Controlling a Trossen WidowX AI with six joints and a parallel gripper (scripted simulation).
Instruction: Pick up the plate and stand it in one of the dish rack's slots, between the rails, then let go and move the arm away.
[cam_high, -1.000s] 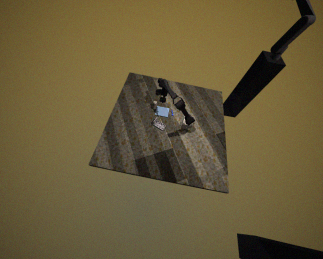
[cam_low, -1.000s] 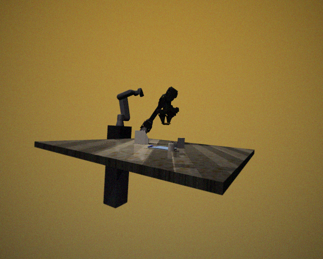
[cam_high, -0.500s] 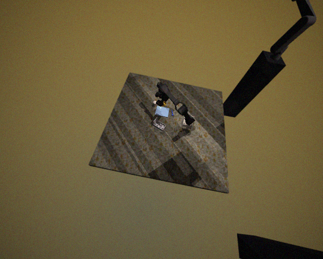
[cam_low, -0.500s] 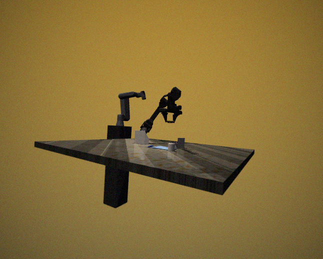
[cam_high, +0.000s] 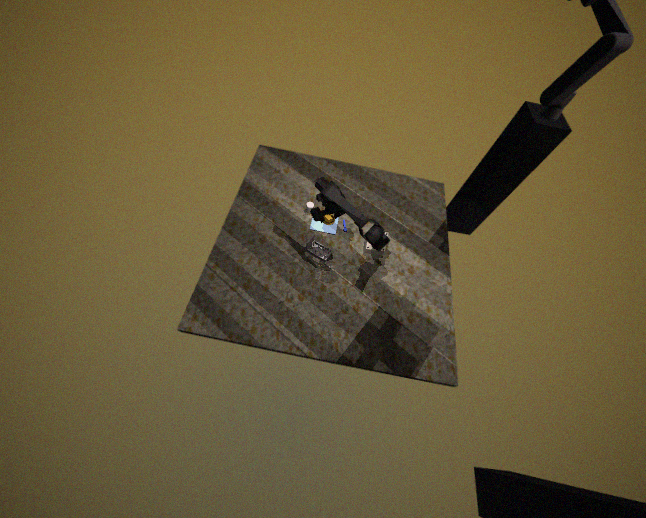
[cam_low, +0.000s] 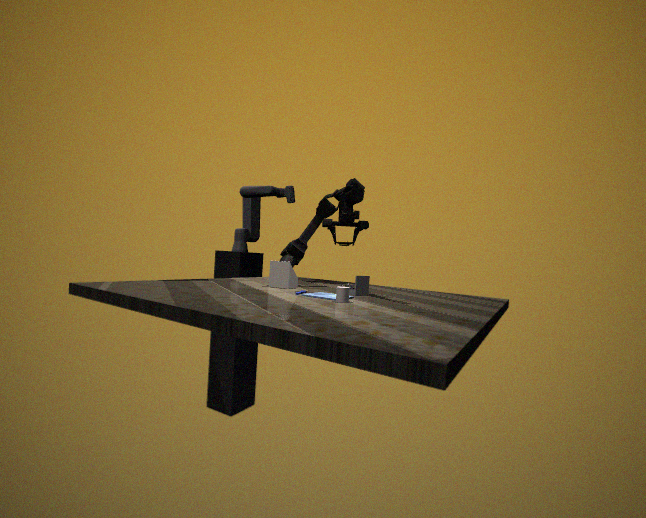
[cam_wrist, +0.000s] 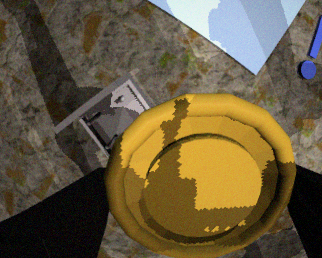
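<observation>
The dish rack is 2 cm ahead of my gripper tip, 7 cm to the left of it and 18 cm below it. Also, from my gripper tip: cup (11 cm ahead, 21 cm to the right, 18 cm below); then light blue mat (1 cm ahead, 13 cm to the right, 20 cm below); then yellow plate (1 cm above).
</observation>
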